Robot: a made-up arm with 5 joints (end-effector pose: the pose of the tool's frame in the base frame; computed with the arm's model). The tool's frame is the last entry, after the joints.
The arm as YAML. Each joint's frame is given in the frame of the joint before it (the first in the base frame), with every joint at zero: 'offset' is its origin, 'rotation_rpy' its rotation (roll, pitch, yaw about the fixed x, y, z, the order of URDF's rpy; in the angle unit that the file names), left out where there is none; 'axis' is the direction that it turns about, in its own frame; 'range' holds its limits. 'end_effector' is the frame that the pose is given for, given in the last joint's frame.
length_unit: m
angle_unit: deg
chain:
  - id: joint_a
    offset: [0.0, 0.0, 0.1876]
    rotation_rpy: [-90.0, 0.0, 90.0]
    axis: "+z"
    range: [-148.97, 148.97]
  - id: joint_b
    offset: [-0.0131, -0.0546, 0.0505]
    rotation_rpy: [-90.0, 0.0, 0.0]
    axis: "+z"
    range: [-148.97, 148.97]
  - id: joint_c
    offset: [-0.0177, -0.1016, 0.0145]
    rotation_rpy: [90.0, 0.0, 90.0]
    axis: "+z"
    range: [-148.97, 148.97]
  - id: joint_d
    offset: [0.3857, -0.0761, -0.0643]
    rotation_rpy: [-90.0, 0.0, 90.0]
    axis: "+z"
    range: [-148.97, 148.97]
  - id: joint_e
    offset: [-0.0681, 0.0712, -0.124]
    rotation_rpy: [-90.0, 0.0, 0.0]
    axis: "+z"
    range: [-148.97, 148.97]
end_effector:
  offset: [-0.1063, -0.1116, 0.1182]
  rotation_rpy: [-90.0, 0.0, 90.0]
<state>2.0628 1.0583 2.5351 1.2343 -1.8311</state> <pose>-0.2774 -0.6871 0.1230 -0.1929 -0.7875 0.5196 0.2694</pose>
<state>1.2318 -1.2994 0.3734 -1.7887 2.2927</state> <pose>-0.0021 -0.1081 -0.1904 -0.0576 -0.4656 -0.1435 0.8714</pose>
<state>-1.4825 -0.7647 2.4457 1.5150 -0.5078</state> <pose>-0.3372 0.4577 0.0280 -0.5652 0.0160 0.7615 0.3167</pose>
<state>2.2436 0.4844 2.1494 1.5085 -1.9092</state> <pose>-0.2302 -0.5911 0.4909 -0.0460 -0.4876 0.6503 0.5807</pose>
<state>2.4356 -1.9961 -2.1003 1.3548 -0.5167</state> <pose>0.1176 0.6405 0.3574 -0.6251 -0.0272 0.4558 0.6331</pose>
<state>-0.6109 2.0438 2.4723 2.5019 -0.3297</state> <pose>0.3165 0.3754 0.1435 0.2480 0.4070 0.5367 0.6963</pose>
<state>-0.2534 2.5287 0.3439 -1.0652 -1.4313</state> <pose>-0.6274 0.0401 0.0346 0.8143 -0.1555 -0.4626 0.3141</pose>
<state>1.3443 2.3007 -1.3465 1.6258 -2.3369</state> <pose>0.0909 0.7577 0.2183 -0.5395 0.5562 0.6281 0.0716</pose>
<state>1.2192 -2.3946 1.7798 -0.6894 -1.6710</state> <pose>0.2858 -0.5089 -0.1402 0.5885 -0.4547 0.4903 0.4546</pose>
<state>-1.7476 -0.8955 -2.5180 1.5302 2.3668</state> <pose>-0.3340 -0.0124 -0.4727 -0.6348 -0.2411 -0.7338 0.0183</pose>
